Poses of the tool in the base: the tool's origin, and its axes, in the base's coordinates. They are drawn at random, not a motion.
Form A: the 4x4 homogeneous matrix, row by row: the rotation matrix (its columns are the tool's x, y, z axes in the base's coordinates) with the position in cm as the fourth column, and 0 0 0 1 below. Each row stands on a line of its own.
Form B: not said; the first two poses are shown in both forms.
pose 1, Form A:
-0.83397 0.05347 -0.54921 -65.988
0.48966 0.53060 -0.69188 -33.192
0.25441 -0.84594 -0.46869 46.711
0 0 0 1
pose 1, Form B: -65.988 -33.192 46.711; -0.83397 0.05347 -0.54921; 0.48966 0.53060 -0.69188; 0.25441 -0.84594 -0.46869
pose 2, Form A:
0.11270 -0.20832 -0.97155 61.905
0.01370 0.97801 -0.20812 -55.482
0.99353 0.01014 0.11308 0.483
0 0 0 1
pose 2, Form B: 61.905 -55.482 0.483; 0.11270 -0.20832 -0.97155; 0.01370 0.97801 -0.20812; 0.99353 0.01014 0.11308
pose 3, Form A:
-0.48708 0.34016 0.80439 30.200
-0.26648 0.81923 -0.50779 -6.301
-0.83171 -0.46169 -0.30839 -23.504
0 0 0 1
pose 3, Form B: 30.200 -6.301 -23.504; -0.48708 0.34016 0.80439; -0.26648 0.81923 -0.50779; -0.83171 -0.46169 -0.30839
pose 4, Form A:
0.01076 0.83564 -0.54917 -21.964
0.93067 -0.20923 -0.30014 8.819
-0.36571 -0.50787 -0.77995 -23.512
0 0 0 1
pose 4, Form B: -21.964 8.819 -23.512; 0.01076 0.83564 -0.54917; 0.93067 -0.20923 -0.30014; -0.36571 -0.50787 -0.77995
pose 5, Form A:
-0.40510 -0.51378 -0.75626 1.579
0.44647 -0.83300 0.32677 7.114
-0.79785 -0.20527 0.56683 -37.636
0 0 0 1
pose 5, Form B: 1.579 7.114 -37.636; -0.40510 -0.51378 -0.75626; 0.44647 -0.83300 0.32677; -0.79785 -0.20527 0.56683
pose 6, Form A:
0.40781 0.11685 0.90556 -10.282
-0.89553 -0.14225 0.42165 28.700
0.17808 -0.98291 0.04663 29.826
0 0 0 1
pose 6, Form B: -10.282 28.700 29.826; 0.40781 0.11685 0.90556; -0.89553 -0.14225 0.42165; 0.17808 -0.98291 0.04663
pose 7, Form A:
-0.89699 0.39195 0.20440 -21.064
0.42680 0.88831 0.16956 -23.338
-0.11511 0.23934 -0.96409 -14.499
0 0 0 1
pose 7, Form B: -21.064 -23.338 -14.499; -0.89699 0.39195 0.20440; 0.42680 0.88831 0.16956; -0.11511 0.23934 -0.96409
